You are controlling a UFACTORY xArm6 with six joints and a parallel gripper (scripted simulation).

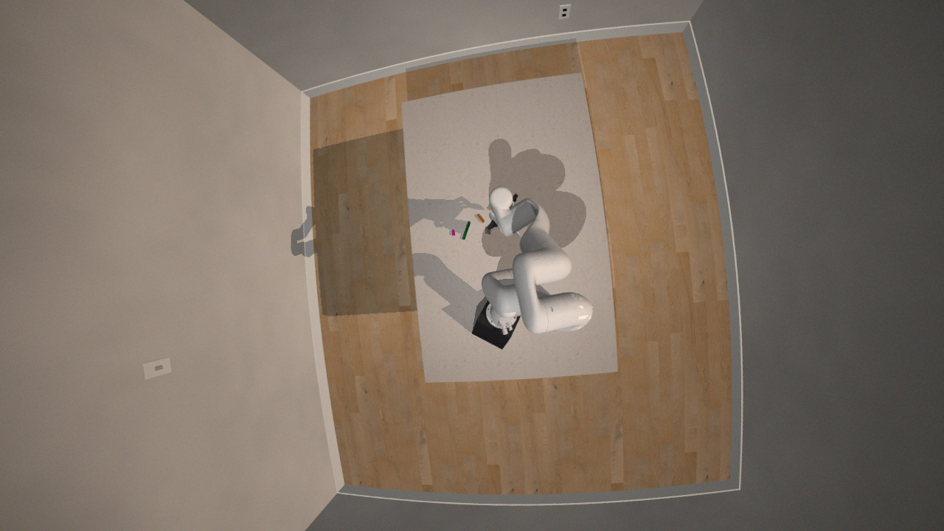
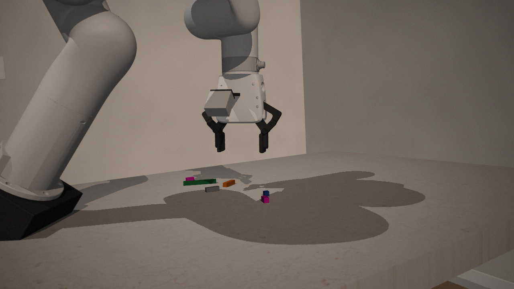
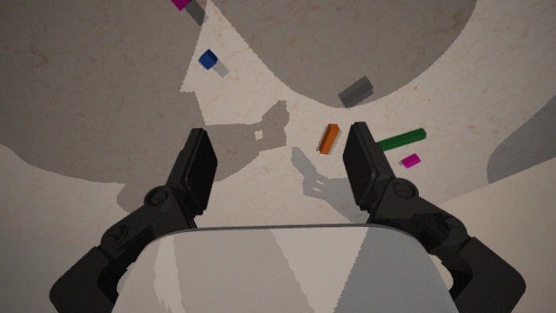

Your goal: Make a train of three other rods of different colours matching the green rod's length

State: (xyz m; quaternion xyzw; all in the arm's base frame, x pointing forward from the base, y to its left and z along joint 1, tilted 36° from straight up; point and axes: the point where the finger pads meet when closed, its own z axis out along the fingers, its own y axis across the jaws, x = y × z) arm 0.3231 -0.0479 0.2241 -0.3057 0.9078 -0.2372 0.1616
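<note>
My gripper is now 90 mm above the grey rod, 80 mm to the right of it and 30 mm past it. Also, from my hand: green rod (170 mm to the left, 90 mm below, 10 mm ahead); then blue rod (90 mm below, 60 mm to the right, 10 mm ahead); then orange rod (100 mm to the left, 90 mm below, 40 mm ahead).
</note>
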